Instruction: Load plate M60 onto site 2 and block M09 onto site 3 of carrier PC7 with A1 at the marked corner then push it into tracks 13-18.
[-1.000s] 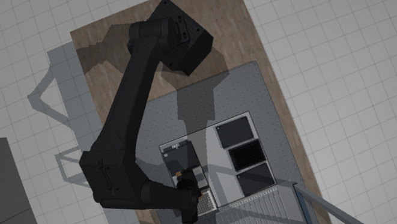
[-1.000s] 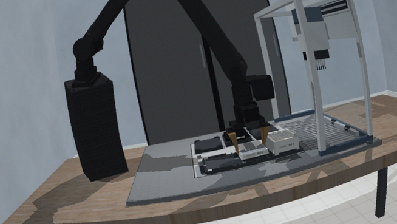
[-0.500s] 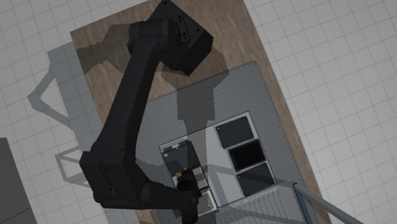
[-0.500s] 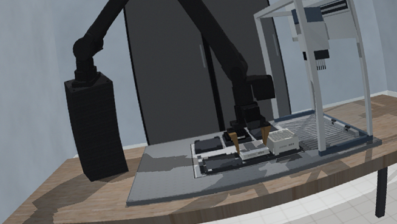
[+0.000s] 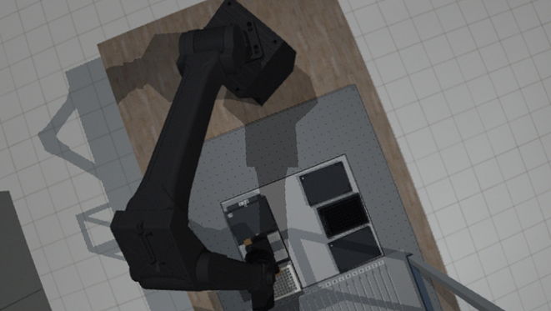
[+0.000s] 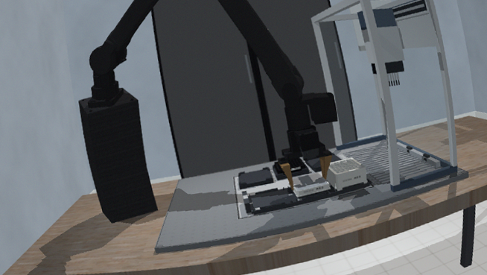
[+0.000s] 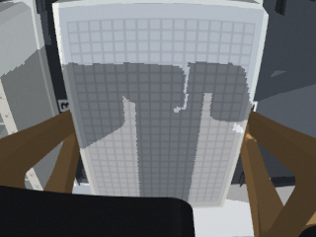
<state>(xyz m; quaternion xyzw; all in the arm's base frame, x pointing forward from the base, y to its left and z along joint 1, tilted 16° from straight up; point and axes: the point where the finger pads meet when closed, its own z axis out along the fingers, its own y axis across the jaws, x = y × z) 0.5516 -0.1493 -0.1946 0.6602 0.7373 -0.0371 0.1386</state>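
Now: the dark carrier PC7 1 cm below my hand. The rest, counted from my hand: black 96-well plate M06: 3 cm behind, 27 cm to the left, 1 cm below; nest S3: 8 cm ahead, 27 cm to the left, 2 cm below; nest S1: 14 cm behind, 24 cm to the left, 2 cm below.
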